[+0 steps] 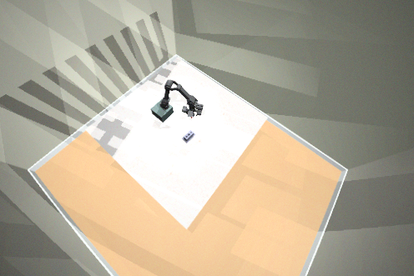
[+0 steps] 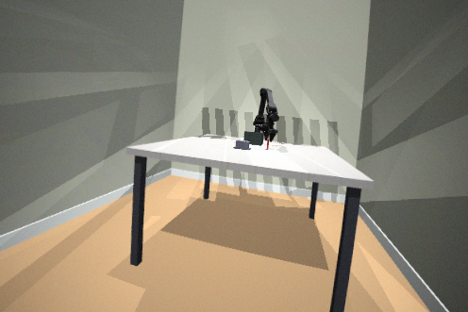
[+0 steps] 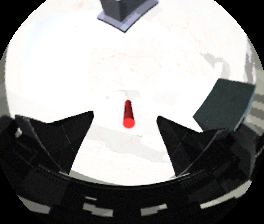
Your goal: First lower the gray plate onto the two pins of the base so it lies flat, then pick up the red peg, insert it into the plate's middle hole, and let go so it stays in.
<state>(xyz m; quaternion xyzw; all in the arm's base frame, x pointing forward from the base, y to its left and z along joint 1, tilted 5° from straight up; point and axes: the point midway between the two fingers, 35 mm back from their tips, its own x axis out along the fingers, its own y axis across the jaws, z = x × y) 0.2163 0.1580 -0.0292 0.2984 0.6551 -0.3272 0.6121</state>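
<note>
My gripper tip is now 2 cm above the red peg. From my gripper tip the other things lie so: gray plate: 14 cm ahead, 16 cm to the right, 2 cm below; then base: 14 cm ahead, 16 cm to the right, 5 cm below.
</note>
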